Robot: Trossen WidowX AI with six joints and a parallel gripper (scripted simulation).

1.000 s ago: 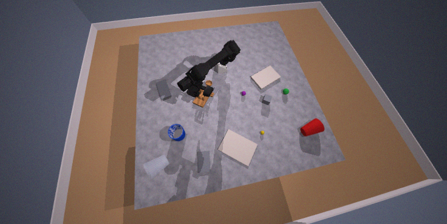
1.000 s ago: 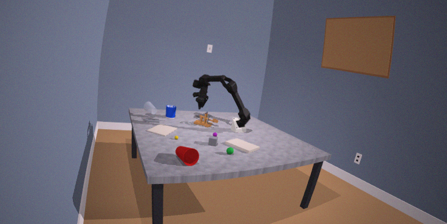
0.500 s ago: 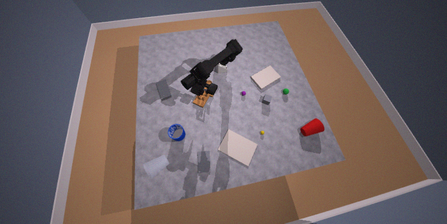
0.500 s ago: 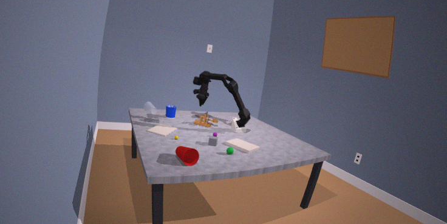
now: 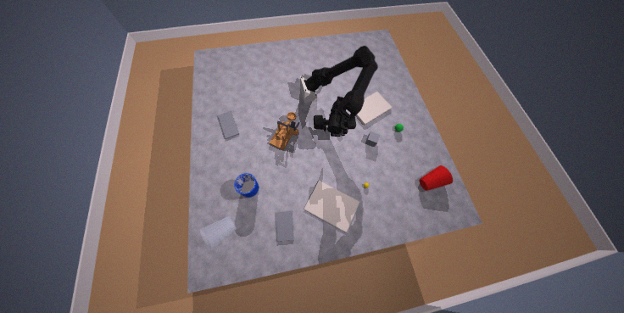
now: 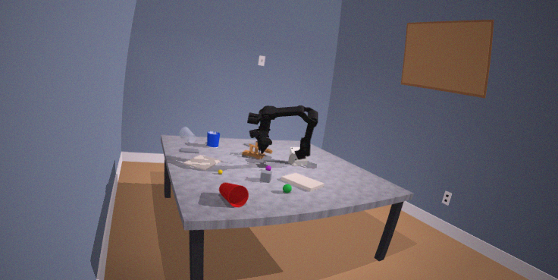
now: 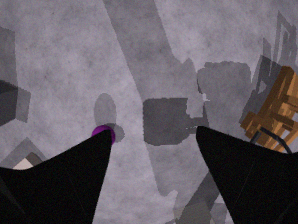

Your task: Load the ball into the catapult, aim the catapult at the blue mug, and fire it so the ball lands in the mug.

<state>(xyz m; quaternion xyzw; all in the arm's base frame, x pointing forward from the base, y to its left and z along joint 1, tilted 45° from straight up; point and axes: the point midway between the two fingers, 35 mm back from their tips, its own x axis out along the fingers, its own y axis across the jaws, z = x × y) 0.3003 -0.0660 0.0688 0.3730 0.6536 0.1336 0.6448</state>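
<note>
My gripper tip is 8 cm above the purple ball, 7 cm to the right of it and 2 cm past it. From my gripper tip the other things lie so: grey cube: 20 cm to the left, 8 cm ahead, 7 cm below; wooden catapult: 18 cm to the right, 12 cm behind, 4 cm below; yellow ball: 29 cm ahead, 8 cm below, 7 cm to the left.
</note>
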